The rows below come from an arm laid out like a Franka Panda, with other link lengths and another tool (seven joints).
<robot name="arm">
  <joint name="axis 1" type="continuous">
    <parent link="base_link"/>
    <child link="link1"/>
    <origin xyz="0 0 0.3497"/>
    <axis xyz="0 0 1"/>
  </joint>
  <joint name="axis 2" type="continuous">
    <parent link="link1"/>
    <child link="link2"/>
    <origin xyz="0 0 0"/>
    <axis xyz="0 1 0"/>
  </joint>
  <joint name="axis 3" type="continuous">
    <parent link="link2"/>
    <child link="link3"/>
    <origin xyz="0 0 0.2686"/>
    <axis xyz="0 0 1"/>
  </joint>
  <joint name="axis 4" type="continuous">
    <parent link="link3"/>
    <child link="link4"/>
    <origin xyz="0.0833 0 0"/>
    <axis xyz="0 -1 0"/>
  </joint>
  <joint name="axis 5" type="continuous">
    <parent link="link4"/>
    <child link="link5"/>
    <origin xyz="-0.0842 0 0.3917"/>
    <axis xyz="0 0 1"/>
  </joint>
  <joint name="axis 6" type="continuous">
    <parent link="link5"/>
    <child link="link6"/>
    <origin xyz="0 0 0"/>
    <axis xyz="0 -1 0"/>
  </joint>
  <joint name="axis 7" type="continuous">
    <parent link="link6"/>
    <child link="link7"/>
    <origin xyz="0.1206 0 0"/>
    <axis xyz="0 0 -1"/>
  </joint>
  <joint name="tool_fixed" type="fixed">
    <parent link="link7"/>
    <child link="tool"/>
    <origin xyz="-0.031 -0.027 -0.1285" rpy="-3.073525 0 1.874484"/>
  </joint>
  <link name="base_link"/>
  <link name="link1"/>
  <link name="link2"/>
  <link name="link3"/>
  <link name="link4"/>
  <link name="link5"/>
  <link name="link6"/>
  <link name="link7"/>
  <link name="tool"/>
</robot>
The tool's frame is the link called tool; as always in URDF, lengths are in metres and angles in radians. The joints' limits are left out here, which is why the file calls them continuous.
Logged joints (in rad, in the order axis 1, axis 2, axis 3, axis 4, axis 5, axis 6, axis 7), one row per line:
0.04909, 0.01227, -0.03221, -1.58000, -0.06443, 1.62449, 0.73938
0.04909, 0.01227, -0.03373, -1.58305, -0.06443, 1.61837, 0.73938
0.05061, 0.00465, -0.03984, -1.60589, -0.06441, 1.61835, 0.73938
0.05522, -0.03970, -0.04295, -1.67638, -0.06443, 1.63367, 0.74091
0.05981, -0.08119, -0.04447, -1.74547, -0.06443, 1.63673, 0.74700
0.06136, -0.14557, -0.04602, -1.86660, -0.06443, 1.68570, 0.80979
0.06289, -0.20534, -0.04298, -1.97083, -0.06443, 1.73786, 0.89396
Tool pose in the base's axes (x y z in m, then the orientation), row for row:
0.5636, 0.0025, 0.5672, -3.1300, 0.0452, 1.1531
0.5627, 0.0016, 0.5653, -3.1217, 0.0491, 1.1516
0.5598, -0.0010, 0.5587, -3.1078, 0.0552, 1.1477
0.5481, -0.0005, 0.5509, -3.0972, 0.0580, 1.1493
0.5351, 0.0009, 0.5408, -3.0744, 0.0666, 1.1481
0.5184, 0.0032, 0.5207, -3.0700, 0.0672, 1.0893
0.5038, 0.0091, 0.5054, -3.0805, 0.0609, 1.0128
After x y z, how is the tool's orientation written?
As angles about the fixed x, y, z axes (roll, pitch, yaw), in radians.
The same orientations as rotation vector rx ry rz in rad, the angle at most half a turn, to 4 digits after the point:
2.6208, 1.7037, -0.0691
2.6261, 1.7039, -0.0814
2.6364, 1.7025, -0.1016
-2.6315, -1.7016, 0.1141
-2.6201, -1.6903, 0.1441
-2.6634, -1.6090, 0.1472
-2.7255, -1.5084, 0.1291

